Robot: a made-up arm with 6 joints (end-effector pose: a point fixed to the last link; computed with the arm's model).
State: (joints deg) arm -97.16 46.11 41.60 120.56 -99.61 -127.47
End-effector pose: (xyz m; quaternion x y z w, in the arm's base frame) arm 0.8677 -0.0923 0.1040 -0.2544 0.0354 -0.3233 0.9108
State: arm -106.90 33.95 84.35 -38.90 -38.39 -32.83
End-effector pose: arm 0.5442 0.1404 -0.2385 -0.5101 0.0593 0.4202 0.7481
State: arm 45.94 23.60 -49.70 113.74 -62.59 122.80
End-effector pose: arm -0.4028 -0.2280 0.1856 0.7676 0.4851 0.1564 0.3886
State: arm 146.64 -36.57 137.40 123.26 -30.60 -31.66
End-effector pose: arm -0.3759 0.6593 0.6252 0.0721 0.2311 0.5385 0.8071
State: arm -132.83 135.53 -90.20 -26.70 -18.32 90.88
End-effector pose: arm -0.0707 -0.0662 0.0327 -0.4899 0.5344 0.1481 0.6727
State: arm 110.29 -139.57 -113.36 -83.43 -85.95 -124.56
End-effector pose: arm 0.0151 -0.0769 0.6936 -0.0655 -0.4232 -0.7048 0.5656
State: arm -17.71 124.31 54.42 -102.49 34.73 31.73
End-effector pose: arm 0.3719 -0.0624 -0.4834 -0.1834 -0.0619 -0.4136 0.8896
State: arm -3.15 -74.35 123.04 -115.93 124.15 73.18
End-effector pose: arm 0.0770 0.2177 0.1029 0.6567 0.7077 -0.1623 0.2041
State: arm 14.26 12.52 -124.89 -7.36 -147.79 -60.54
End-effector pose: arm -0.1612 -0.3885 -0.0872 0.9040 -0.0267 -0.2015 0.3761
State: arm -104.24 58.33 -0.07 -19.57 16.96 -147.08
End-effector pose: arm 0.7069 -0.3522 0.0855 -0.8563 -0.0029 0.3788 0.3511
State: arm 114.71 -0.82 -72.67 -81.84 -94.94 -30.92
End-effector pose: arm 0.0170 -0.0129 0.3657 0.6127 0.5394 -0.4578 0.3521
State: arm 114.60 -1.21 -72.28 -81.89 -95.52 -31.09
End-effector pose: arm 0.0171 -0.0167 0.3667 0.6201 0.5362 -0.4559 0.3465
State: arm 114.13 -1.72 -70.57 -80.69 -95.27 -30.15
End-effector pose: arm 0.0081 -0.0127 0.3507 0.6204 0.5446 -0.4579 0.3299
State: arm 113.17 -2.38 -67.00 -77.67 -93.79 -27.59
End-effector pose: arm -0.0144 0.0063 0.3116 0.6088 0.5709 -0.4634 0.2981
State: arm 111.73 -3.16 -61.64 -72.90 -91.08 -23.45
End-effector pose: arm -0.0518 0.0467 0.2559 0.5824 0.6155 -0.4666 0.2535
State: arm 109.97 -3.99 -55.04 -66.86 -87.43 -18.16
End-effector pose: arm -0.1024 0.1106 0.1982 0.5402 0.6740 -0.4607 0.2041
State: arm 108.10 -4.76 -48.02 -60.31 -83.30 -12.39
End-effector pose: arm -0.1614 0.1905 0.1540 0.4849 0.7371 -0.4423 0.1609
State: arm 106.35 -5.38 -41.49 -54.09 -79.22 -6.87
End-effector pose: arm -0.2220 0.2700 0.1301 0.4236 0.7942 -0.4153 0.1316
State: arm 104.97 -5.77 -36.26 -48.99 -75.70 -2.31
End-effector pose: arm -0.2757 0.3334 0.1226 0.3667 0.8373 -0.3881 0.1175
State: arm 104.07 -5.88 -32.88 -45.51 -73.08 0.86
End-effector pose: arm -0.3158 0.3732 0.1223 0.3231 0.8641 -0.3685 0.1146
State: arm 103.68 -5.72 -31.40 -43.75 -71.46 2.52
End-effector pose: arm -0.3393 0.3909 0.1224 0.2968 0.8766 -0.3602 0.1173
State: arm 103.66 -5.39 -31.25 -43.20 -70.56 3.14
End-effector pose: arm -0.3503 0.3946 0.1213 0.2832 0.8803 -0.3606 0.1216
